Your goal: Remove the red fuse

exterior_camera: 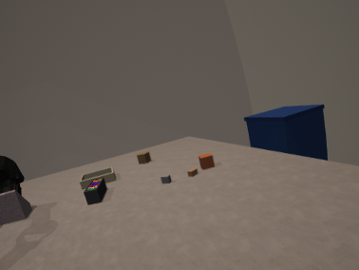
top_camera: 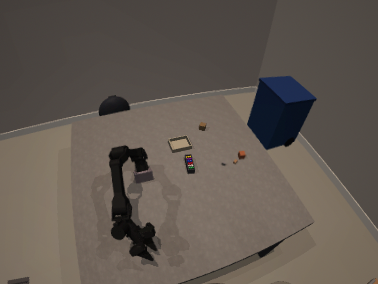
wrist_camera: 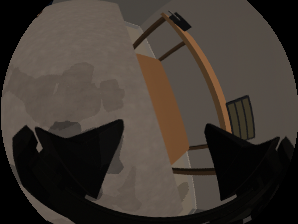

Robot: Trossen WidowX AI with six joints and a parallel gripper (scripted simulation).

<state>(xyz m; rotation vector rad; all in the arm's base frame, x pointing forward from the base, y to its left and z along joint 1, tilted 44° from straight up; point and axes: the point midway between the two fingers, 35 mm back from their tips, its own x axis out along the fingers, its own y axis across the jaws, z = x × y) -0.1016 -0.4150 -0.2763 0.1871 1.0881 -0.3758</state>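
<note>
The red fuse lies 37 cm ahead of my gripper tip, 49 cm to the left of it and 11 cm below it. Round my gripper tip: beige tray 38 cm ahead, 68 cm to the left, 13 cm below.
</note>
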